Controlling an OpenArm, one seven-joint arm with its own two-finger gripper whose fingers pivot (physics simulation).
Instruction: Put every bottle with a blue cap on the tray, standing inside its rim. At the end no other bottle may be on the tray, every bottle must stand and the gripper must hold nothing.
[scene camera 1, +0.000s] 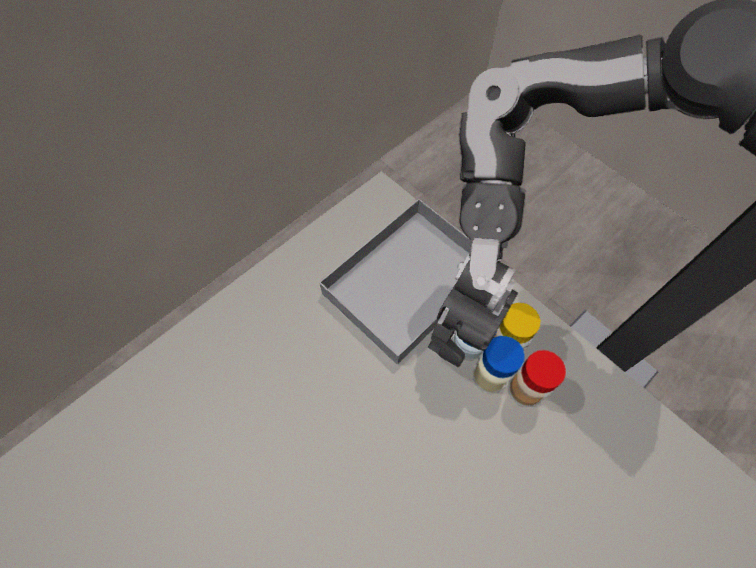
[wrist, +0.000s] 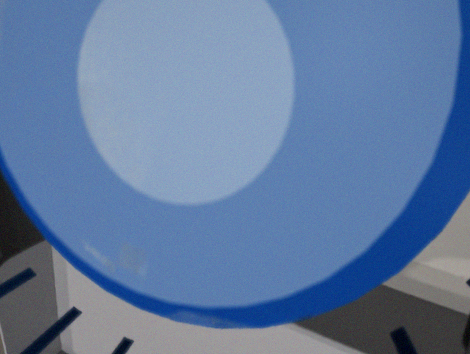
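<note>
The grey tray (scene camera 1: 360, 324) (wrist: 360, 311) is empty where it shows in the scene view. My gripper (scene camera 1: 477, 329) is partly open and low over a blue-capped bottle with a light blue body (scene camera 1: 469, 346), near the tray's corner. Its cap (wrist: 360, 150) fills most of the wrist view, very close to the camera; in the scene view the gripper hides it. One finger stands on the tray side; the other is mostly hidden. A second blue-capped bottle (scene camera 1: 502, 357), with a pale yellow body, stands right beside the gripper.
A yellow-capped bottle (scene camera 1: 520, 322) stands close behind the gripper, near the table edge. A red-capped bottle (scene camera 1: 542, 371) stands beside the second blue-capped one. The table (scene camera 1: 275, 427) extends to the front and left. The robot's dark post (scene camera 1: 678, 293) stands beyond the edge.
</note>
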